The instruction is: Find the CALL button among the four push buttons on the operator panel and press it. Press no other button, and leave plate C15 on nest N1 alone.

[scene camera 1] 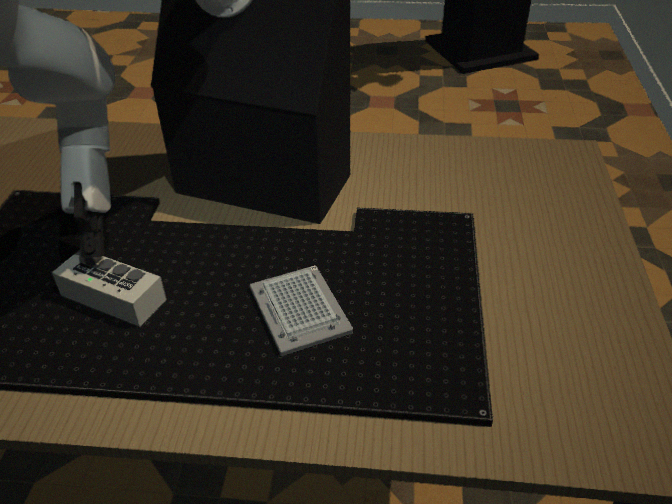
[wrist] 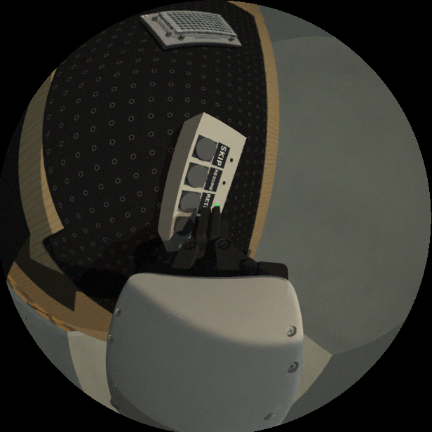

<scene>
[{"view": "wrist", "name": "my gripper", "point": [213,217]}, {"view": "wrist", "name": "pale operator panel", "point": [229,143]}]
</scene>
